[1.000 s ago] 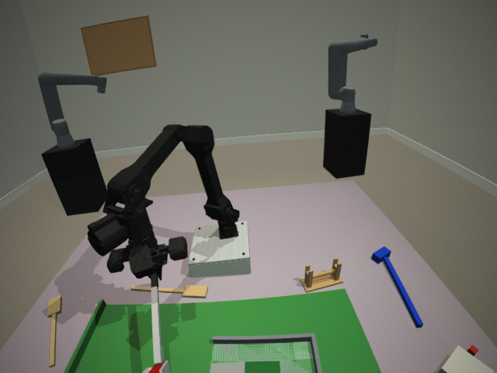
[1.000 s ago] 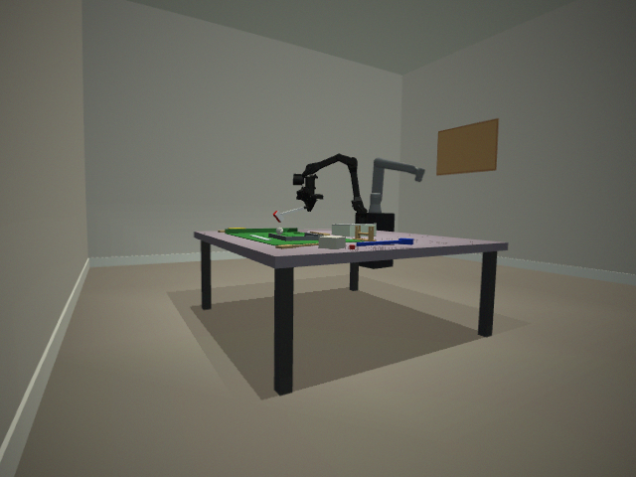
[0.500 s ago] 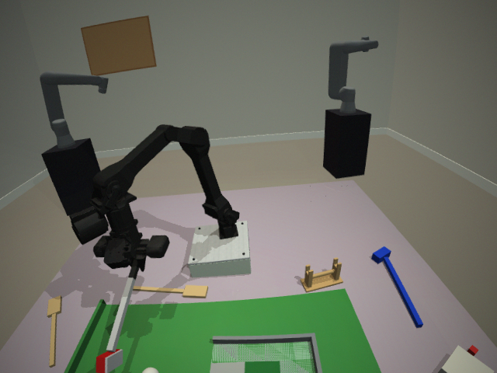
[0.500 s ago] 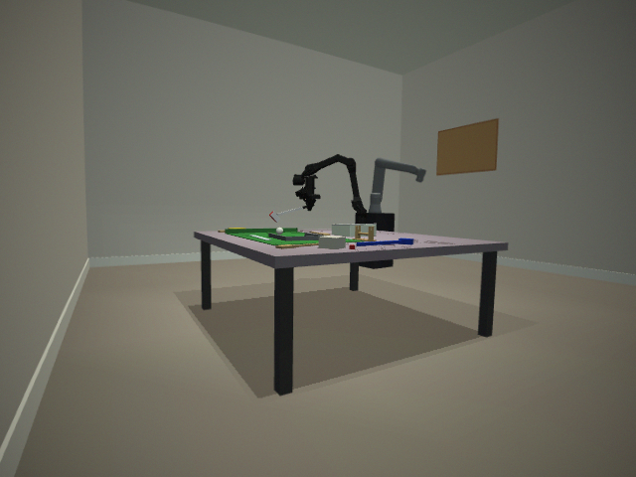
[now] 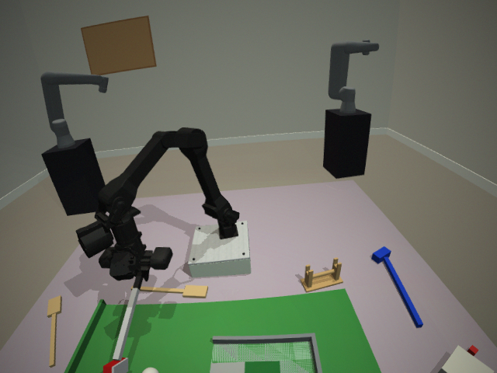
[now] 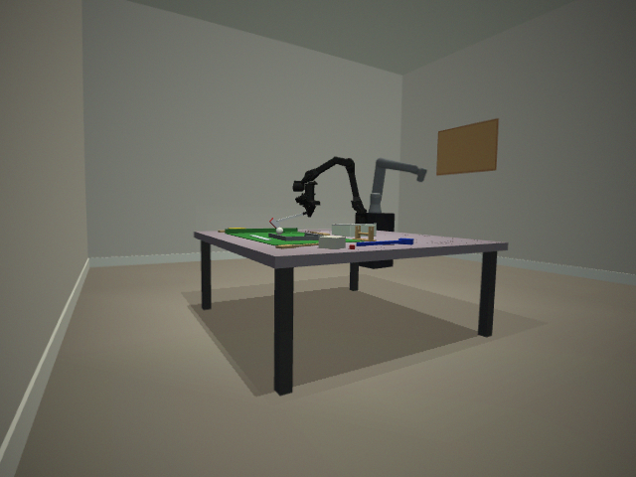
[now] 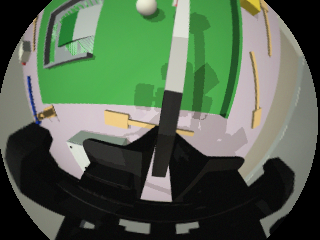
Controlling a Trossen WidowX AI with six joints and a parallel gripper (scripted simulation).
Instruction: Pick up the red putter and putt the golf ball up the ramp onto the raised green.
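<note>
My gripper tip is 12 cm short of the red putter and 2 cm to the left of it. Round my gripper tip: wooden rack: 2 cm ahead, 50 cm to the left, 7 cm below; then white golf ball: 23 cm ahead, 2 cm to the left, 8 cm below; then green mat: 26 cm ahead, 17 cm to the left, 10 cm below.
</note>
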